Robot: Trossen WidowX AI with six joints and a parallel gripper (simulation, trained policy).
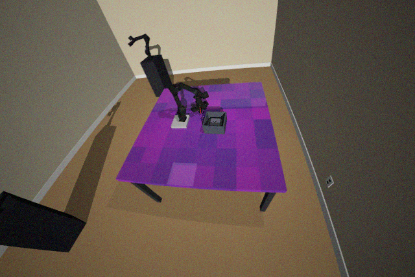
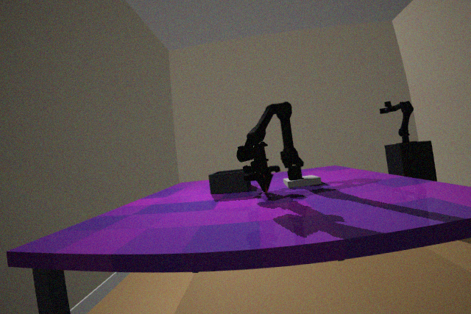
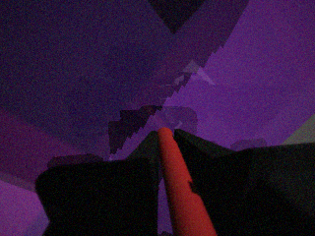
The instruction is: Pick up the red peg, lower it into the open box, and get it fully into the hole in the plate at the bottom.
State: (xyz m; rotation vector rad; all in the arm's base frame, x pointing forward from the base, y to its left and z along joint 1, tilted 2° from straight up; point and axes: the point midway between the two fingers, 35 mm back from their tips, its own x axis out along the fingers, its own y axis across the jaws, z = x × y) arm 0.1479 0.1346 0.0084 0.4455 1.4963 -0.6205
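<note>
Now: gripper tip 30 mm below the red peg. Round my gripper tip: grey plate: 200 mm ahead, 160 mm to the right, 40 mm above; then dark box: 200 mm ahead, 160 mm to the right, 20 mm above.
</note>
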